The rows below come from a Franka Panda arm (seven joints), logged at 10 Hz.
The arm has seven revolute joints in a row. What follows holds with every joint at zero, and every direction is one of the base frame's. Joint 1 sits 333 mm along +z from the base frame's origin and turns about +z. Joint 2 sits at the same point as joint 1 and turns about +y. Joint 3 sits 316 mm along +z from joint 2 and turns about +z. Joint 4 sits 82.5 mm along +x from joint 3 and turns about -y. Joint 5 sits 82.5 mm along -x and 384 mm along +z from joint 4 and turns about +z. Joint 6 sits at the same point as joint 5 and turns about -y. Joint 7 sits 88 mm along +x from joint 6 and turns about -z. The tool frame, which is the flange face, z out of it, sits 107 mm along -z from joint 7; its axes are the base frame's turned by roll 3.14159, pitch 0 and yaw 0 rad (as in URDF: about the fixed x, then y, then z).
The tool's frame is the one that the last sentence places.
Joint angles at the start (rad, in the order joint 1, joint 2, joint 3, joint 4, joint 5, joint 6, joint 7): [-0.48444 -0.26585 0.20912 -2.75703 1.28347 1.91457 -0.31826]
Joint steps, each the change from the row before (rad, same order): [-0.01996 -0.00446 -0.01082 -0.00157 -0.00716 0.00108 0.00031]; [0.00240 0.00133 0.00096 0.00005 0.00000 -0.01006 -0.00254]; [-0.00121 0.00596 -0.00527 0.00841 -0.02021 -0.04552 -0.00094]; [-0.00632 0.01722 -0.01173 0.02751 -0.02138 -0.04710 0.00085]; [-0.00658 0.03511 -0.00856 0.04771 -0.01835 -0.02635 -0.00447]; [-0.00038 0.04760 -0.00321 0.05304 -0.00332 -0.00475 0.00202]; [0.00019 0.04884 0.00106 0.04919 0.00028 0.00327 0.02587]
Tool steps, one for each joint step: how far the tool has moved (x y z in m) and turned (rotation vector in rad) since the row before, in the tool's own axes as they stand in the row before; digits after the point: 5 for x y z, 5 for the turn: [0.00318 0.00314 -0.01005 0.00991 0.02196 0.00954]; [-0.00132 -0.00035 0.00212 0.00130 -0.01257 -0.00298]; [-0.00250 -0.00185 0.00155 0.00160 -0.04499 -0.00702]; [0.00260 -0.00625 -0.00354 0.01021 -0.03727 -0.00800]; [0.00957 -0.00975 -0.00569 0.00622 -0.01900 -0.01622]; [0.01387 -0.00950 -0.00307 0.00738 -0.00564 -0.00467]; [0.01437 -0.00724 -0.00104 0.00515 -0.00218 0.02298]
